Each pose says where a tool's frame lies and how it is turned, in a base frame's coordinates. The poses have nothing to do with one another.
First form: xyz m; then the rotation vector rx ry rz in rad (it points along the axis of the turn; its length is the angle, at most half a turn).
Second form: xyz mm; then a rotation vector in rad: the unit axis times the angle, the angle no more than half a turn. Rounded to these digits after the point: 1 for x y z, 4 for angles.
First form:
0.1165 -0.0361 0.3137 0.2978 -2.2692 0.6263
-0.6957 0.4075 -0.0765 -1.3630 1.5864 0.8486
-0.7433 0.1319 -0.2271 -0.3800 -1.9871 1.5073
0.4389 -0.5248 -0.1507 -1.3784 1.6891 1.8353
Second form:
116.5 -36.1 313.7 0.2978 -2.2692 0.6263
-695.7 407.5 -76.5 -1.3630 1.5864 0.8486
-743.3 131.9 -227.1 -0.3800 -1.9871 1.5073
438.9 -524.8 -150.7 -1.3784 1.6891 1.8353

